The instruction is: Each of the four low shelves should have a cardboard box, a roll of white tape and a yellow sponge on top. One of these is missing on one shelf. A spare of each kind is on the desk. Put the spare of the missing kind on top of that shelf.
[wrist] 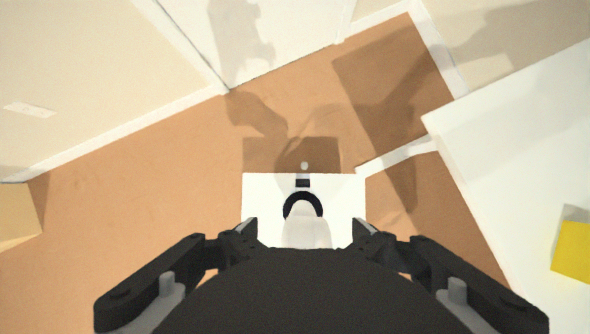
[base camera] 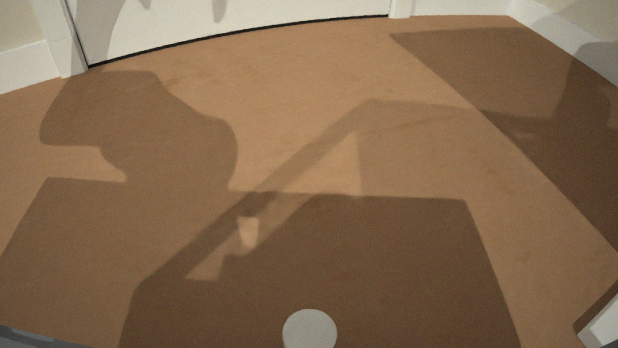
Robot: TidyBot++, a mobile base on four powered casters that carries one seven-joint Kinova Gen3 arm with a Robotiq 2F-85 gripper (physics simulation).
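My gripper is open and empty, high above the white robot base in the wrist view. A yellow sponge lies on a white top at the right edge of the wrist view, to the right of the gripper and well apart from it; part of it is cut off. A small white round thing is on the floor close in front of the base; it may be a roll of tape. No cardboard box can be made out for certain.
A white foot bar lies along the floor by the white top, right of the base. A tan block shows at the left edge of the wrist view. A white door and walls stand ahead. Arm shadows cross the floor.
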